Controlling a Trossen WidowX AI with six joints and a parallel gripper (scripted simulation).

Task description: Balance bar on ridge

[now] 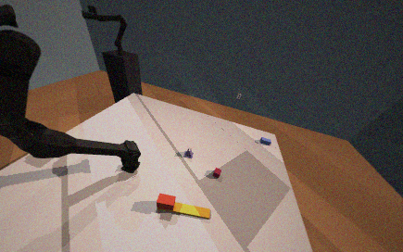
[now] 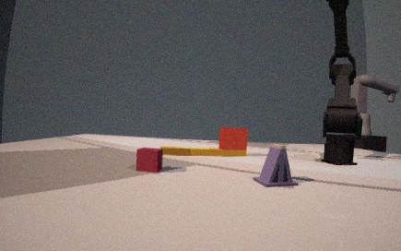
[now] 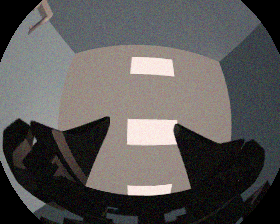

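Right now my gripper tip is 71 cm above the small pink-red cube, 53 cm short of it and 33 cm to the right of it. From my gripper tip the other things lie so: small blue block: 85 cm ahead, 72 cm to the left, 71 cm below.
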